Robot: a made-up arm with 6 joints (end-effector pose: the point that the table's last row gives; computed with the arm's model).
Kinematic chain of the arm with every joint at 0, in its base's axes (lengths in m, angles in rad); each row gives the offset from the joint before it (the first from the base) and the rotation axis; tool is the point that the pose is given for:
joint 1: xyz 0 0 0.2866 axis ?
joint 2: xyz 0 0 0 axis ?
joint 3: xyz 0 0 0.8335 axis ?
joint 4: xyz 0 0 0 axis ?
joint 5: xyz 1.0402 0 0 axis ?
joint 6: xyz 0 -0.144 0 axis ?
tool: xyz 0 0 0
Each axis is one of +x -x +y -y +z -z.
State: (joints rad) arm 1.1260 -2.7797 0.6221 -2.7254 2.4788 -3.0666
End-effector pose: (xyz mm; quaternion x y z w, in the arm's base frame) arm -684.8 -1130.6 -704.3 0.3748 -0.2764 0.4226 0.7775
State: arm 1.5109 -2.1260 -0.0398 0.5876 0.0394 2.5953
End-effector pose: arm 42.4 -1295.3 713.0 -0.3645 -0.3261 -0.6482 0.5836
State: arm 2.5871 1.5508 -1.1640 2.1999 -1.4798 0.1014
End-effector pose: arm 11.0 -106.5 -233.3 0.5471 0.5868 0.1079 0.5872
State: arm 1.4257 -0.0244 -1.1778 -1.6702 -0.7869 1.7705
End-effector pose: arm 24.9 269.6 110.9 -0.1706 0.4541 0.7856 0.3842
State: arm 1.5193 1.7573 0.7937 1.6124 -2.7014 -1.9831
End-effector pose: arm 72.8 1529.0 -640.1 -0.2281 -0.3479 -0.4234 0.8048
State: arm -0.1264 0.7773 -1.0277 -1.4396 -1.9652 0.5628
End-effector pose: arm 200.3 -44.4 -97.9 -0.7369 -0.6270 -0.2513 0.0250
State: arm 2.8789 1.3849 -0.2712 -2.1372 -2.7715 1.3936
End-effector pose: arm -608.6 83.6 -585.4 -0.1012 -0.7488 -0.3327 0.5643
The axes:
joint 1: +z
joint 2: +y
joint 3: -y
joint 4: -x
joint 5: -y
joint 6: -x

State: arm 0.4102 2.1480 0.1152 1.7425 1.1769 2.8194
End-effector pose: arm 322.0 166.9 -1162.6 -0.4170 -0.8139 0.4027 0.0385
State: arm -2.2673 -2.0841 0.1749 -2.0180 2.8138 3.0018
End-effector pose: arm 873.1 946.9 763.2 0.3994 -0.3585 -0.8427 0.0422
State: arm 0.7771 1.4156 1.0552 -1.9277 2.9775 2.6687
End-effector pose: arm 1211.9 1262.5 -77.6 -0.4027 0.5544 -0.6894 0.2351
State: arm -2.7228 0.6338 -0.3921 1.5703 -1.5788 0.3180
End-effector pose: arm -1056.1 -470.0 143.3 -0.5428 -0.8322 0.0930 0.0646
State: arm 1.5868 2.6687 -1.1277 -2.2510 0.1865 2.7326
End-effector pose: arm -84.5 -378.6 266.9 0.6194 -0.6419 0.1013 0.4405
